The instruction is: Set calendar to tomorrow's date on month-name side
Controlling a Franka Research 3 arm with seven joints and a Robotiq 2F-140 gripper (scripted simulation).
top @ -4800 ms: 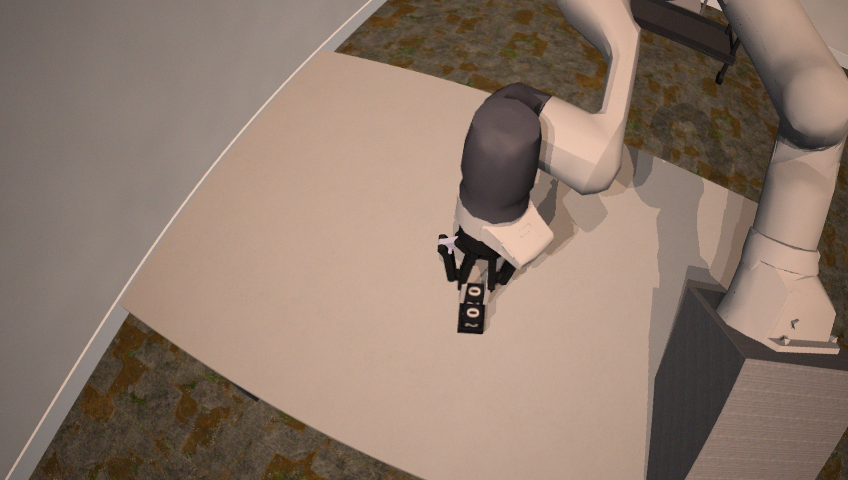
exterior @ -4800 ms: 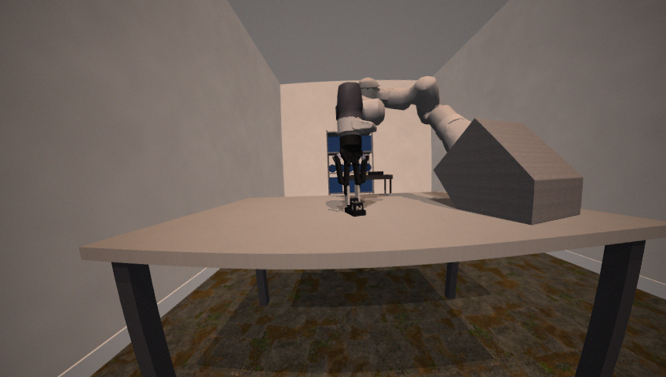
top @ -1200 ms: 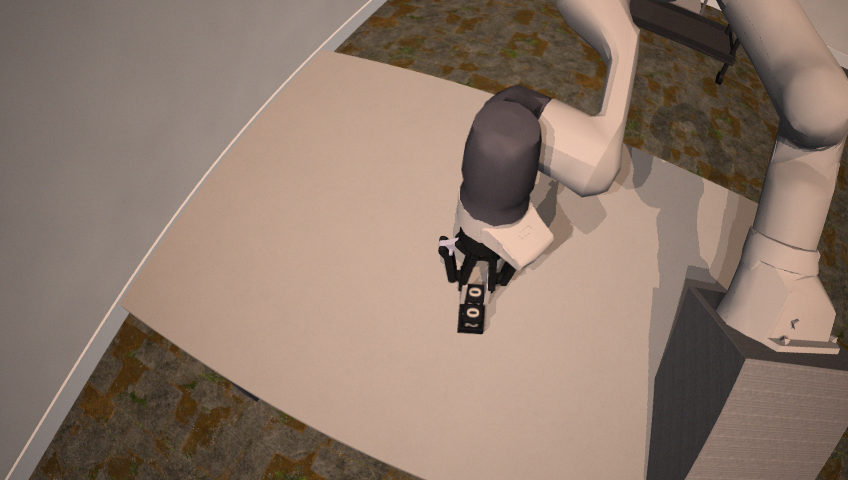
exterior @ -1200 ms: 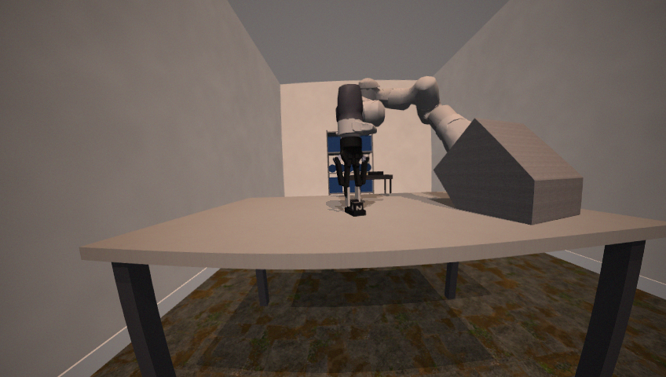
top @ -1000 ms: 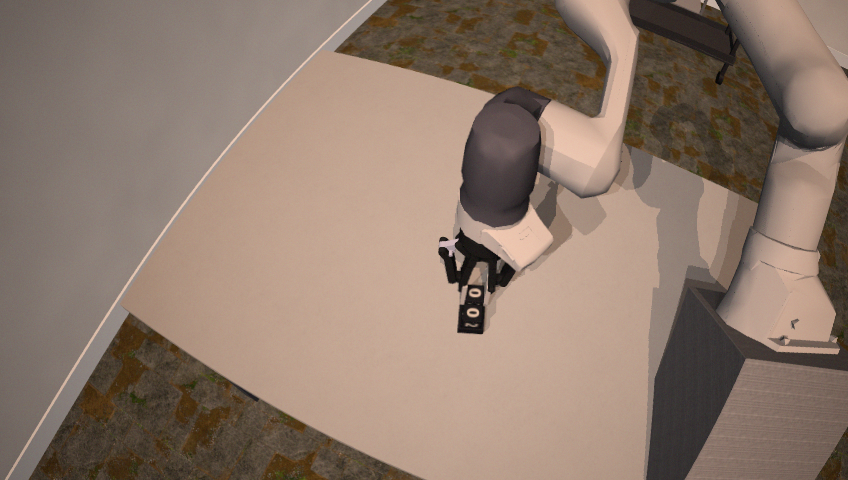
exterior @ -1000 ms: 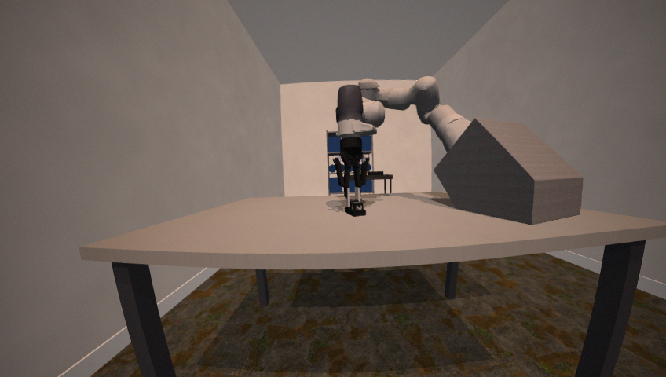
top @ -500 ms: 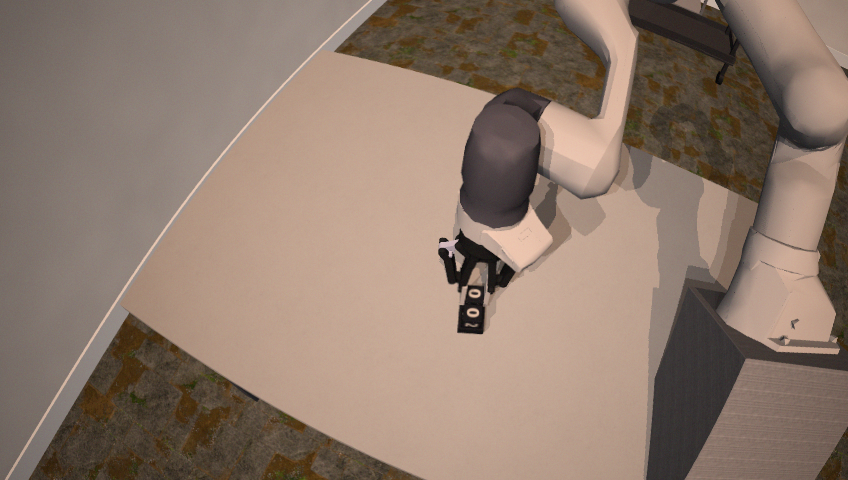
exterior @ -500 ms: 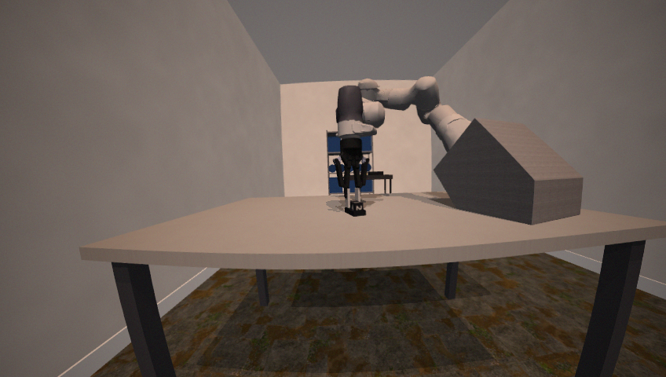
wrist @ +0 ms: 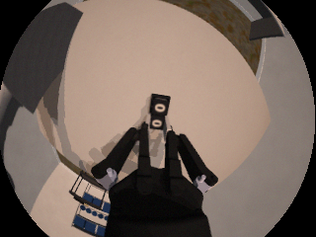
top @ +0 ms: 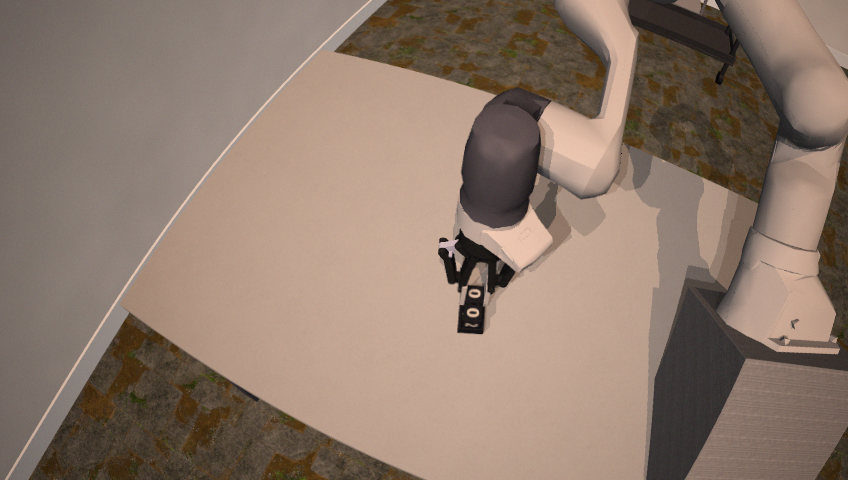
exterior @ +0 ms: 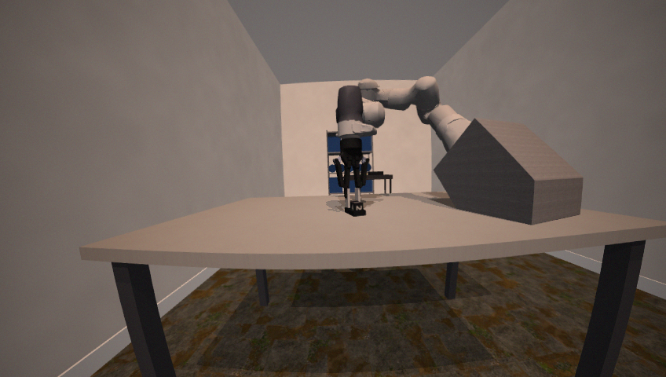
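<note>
My hand is 40 mm above the tray and 20 mm to the right of it.
</note>
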